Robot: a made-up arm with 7 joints. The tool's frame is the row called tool. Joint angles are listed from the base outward. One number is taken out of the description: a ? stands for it. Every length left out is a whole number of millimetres.
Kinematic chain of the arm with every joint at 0, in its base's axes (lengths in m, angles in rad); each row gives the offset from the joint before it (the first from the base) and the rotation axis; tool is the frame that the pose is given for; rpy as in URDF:
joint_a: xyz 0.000 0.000 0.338 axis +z
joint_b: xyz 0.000 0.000 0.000 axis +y
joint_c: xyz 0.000 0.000 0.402 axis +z
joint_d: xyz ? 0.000 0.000 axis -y
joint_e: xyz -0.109 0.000 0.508 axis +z
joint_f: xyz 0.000 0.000 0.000 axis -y
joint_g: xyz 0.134 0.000 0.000 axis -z
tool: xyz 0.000 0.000 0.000 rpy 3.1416 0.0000 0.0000
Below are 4 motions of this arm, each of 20 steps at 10 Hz.
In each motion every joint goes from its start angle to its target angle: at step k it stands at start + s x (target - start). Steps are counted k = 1, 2, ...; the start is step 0. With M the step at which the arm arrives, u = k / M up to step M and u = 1 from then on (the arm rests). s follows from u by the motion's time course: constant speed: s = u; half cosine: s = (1 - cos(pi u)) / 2; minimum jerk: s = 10 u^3 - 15 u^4 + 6 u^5.
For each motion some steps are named. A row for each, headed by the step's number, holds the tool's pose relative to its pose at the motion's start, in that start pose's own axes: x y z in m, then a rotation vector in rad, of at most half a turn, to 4 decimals.
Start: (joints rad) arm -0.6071 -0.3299 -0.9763 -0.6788 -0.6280 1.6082 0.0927
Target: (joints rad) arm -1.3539 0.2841 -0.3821 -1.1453 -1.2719 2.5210 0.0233
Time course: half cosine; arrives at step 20
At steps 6, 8, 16, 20:
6: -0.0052 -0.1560 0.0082 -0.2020 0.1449 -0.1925
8: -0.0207 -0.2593 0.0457 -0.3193 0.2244 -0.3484
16: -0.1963 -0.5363 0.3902 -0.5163 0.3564 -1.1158
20: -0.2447 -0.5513 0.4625 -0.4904 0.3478 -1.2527

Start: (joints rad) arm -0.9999 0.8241 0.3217 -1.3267 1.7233 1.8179 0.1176
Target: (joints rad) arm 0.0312 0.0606 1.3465 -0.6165 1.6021 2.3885 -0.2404
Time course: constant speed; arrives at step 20
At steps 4, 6, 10, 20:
4: -0.2212 -0.0571 0.3251 -0.0676 -0.3074 -0.2550
6: -0.3734 -0.0562 0.4513 -0.0663 -0.4731 -0.3621
10: -0.7247 -0.0152 0.5963 0.0038 -0.8172 -0.5184
20: -1.4758 0.0894 0.3186 0.4656 -1.6137 -0.4394

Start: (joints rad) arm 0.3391 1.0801 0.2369 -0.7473 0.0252 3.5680 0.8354
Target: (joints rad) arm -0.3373 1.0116 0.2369 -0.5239 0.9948 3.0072 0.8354
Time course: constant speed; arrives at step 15
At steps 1, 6, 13, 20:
1: 0.0487 0.0154 0.0029 -0.0493 0.0451 0.0521
6: 0.2892 0.0922 -0.0271 -0.2221 0.2516 0.3418
13: 0.5840 0.1802 -0.1753 -0.2365 0.4689 0.7751
20: 0.6544 0.1976 -0.2340 -0.1908 0.5108 0.8899

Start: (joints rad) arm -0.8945 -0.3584 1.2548 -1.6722 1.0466 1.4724 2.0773
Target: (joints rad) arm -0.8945 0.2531 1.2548 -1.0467 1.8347 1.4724 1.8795
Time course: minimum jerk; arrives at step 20
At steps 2, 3, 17, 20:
2: -0.0009 0.0005 -0.0031 -0.0042 -0.0106 -0.0063
3: -0.0026 0.0016 -0.0096 -0.0131 -0.0329 -0.0196
17: 0.1088 0.0132 -0.4082 -0.3417 -1.2455 -0.7038
20: 0.1180 0.0120 -0.4189 -0.3462 -1.2800 -0.7230

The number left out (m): 0.117
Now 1 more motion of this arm.
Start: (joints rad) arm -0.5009 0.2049 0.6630 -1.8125 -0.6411 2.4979 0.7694
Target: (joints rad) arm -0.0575 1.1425 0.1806 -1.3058 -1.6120 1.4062 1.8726
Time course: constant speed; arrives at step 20
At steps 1, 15, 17, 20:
1: -0.0001 0.0002 0.0316 -0.0502 -0.0408 0.0289
15: -0.1858 0.0107 0.5034 -1.0648 -0.0294 0.2362
17: -0.2319 0.0185 0.5598 -1.2066 0.0939 0.2262
20: -0.3026 0.0334 0.6335 -1.3790 0.3430 0.1925

